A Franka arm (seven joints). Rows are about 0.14 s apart.
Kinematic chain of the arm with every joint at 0, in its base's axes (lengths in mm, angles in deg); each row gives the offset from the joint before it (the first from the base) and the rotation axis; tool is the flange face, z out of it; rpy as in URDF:
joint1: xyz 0 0 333 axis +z
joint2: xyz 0 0 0 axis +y
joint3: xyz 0 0 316 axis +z
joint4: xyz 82.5 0 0 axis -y
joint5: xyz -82.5 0 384 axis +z
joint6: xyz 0 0 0 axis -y
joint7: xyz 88 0 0 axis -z
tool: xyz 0 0 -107 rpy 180 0 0
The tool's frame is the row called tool.
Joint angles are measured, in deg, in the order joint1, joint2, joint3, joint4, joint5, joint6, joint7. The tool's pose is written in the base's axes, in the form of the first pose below.
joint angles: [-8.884, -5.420, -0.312, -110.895, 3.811, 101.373, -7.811]
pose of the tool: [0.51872, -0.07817, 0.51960, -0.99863, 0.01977, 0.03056, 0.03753]
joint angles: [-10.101, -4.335, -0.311, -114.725, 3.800, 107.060, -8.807]
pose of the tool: [0.52096, -0.09063, 0.48610, -0.99877, 0.02462, 0.02336, 0.03601]
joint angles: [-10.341, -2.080, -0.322, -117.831, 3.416, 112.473, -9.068]
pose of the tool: [0.52596, -0.09510, 0.44751, -0.99888, 0.02608, 0.02349, 0.03180]
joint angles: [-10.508, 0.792, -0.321, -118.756, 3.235, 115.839, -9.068]
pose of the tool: [0.53350, -0.09871, 0.41784, -0.99876, 0.02847, 0.02755, 0.03017]
